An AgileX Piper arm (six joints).
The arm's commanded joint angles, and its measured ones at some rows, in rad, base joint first. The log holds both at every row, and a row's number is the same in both.
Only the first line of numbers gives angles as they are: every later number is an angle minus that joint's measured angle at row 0.
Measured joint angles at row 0:
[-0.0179 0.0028 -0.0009 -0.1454 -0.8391 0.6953]
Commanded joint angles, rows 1 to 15:
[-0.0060 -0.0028 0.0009 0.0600 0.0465 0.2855]
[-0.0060 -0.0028 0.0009 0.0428 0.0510 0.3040]
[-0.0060 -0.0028 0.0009 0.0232 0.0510 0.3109]
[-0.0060 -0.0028 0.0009 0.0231 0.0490 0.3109]
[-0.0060 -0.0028 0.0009 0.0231 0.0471 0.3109]
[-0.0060 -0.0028 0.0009 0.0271 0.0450 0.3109]
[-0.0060 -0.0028 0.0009 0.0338 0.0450 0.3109]
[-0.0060 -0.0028 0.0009 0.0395 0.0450 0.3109]
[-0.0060 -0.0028 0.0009 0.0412 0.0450 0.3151]
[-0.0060 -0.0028 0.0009 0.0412 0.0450 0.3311]
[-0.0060 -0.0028 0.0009 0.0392 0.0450 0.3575]
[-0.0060 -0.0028 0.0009 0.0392 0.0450 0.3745]
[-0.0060 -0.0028 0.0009 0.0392 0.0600 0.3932]
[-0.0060 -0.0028 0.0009 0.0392 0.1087 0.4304]
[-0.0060 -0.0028 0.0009 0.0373 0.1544 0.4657]
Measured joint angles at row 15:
[0.0000 0.0000 0.0000 0.0382 0.0508 0.3668]
